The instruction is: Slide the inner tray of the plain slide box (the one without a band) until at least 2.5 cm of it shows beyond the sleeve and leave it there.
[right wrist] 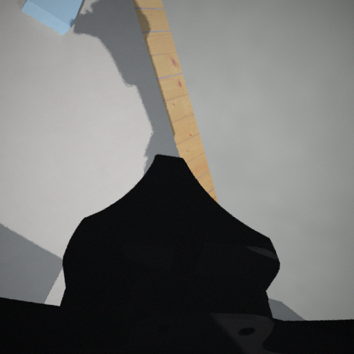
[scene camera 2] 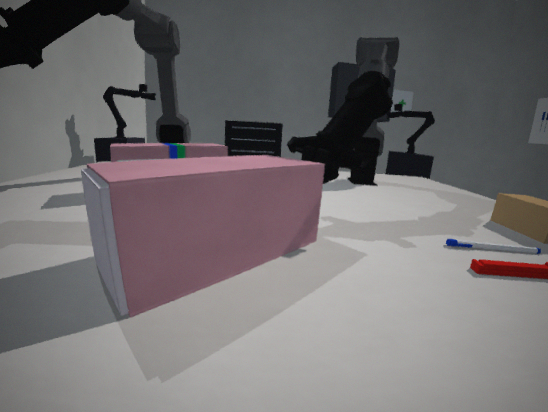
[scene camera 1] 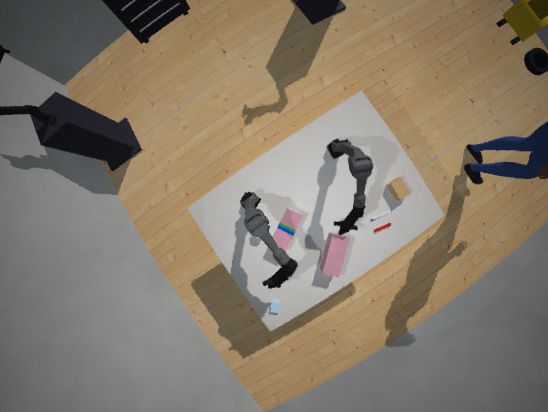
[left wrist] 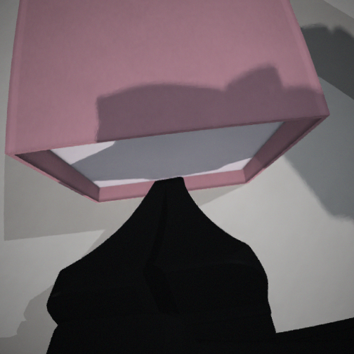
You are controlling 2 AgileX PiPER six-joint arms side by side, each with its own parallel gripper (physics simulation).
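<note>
The plain pink sleeve [scene camera 1: 335,255] [scene camera 2: 215,230] [left wrist: 150,50] lies on the table. Its pale inner tray [scene camera 2: 100,240] [left wrist: 175,155] sticks out a thin strip at the far end from my left gripper; at the near end it sits recessed inside the sleeve. My left gripper [scene camera 1: 341,231] [scene camera 2: 292,145] [left wrist: 172,195] is shut and empty, its tips at the recessed end; whether they touch the tray cannot be told. My right gripper [scene camera 1: 266,285] [right wrist: 166,173] is shut and empty, over the table's left part in scene camera 1, away from the box.
A pink box with a blue and green band [scene camera 1: 286,229] [scene camera 2: 172,151] lies between the arms. A light blue block [scene camera 1: 274,307] [right wrist: 47,15] is near the right gripper. A tan block [scene camera 1: 398,188] [scene camera 2: 522,215], a pen [scene camera 1: 381,216] [scene camera 2: 500,246] and a red clip [scene camera 1: 382,228] [scene camera 2: 515,269] lie at the right.
</note>
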